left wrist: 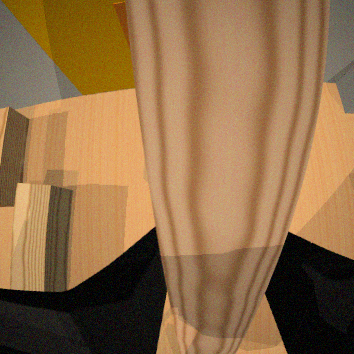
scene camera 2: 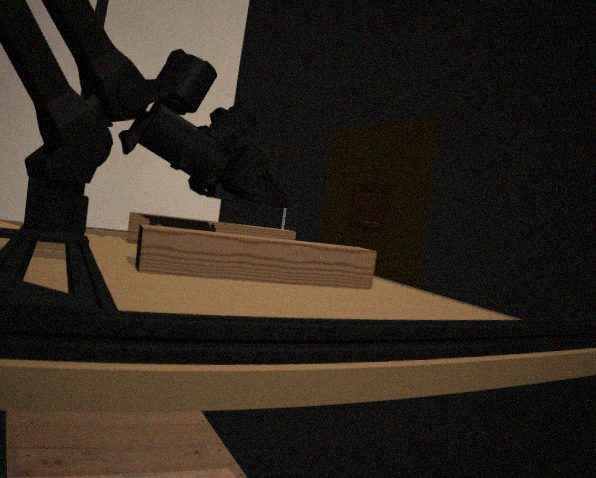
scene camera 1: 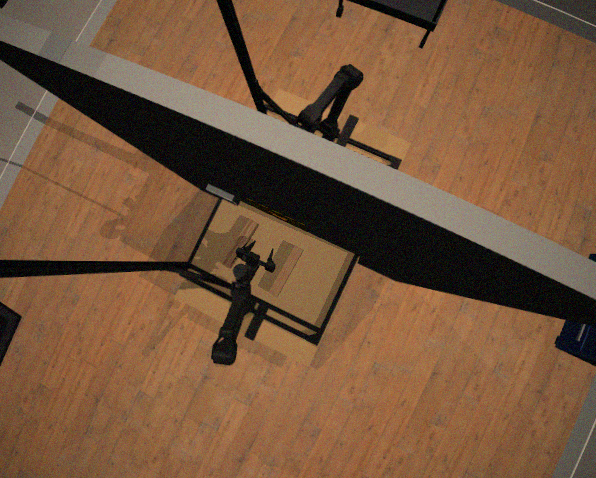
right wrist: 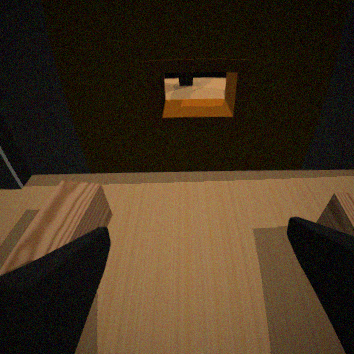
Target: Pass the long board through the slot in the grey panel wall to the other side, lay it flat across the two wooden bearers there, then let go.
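Observation:
The long board (left wrist: pixel 225 125) runs away up the left wrist view between the fingers of my left gripper (left wrist: pixel 208 227), which is shut on it. Its far end is out of that view. The grey panel wall (scene camera 1: pixel 300 145) stands between the arms, and the slot (right wrist: pixel 198 109) shows in its dark yellow section. A small dark shape is visible through the slot; I cannot tell whether it is the board's end. Two wooden bearers (scene camera 1: pixel 290 272) (scene camera 1: pixel 248 230) (scene camera 2: pixel 255 255) (scene camera 2: pixel 255 231) (right wrist: pixel 75 210) (right wrist: pixel 344 205) lie on the right arm's side. My right gripper (scene camera 1: pixel 262 251) (right wrist: pixel 199 232) is open and empty above and between them, facing the slot.
In the left wrist view, two wooden blocks (left wrist: pixel 32 235) (left wrist: pixel 14 155) stand on the tabletop (left wrist: pixel 100 150) left of the board. The left arm (scene camera 1: pixel 330 100) shows beyond the wall. A small grey plate (scene camera 1: pixel 220 192) is at the table corner near the wall. Dark frame rails edge the table.

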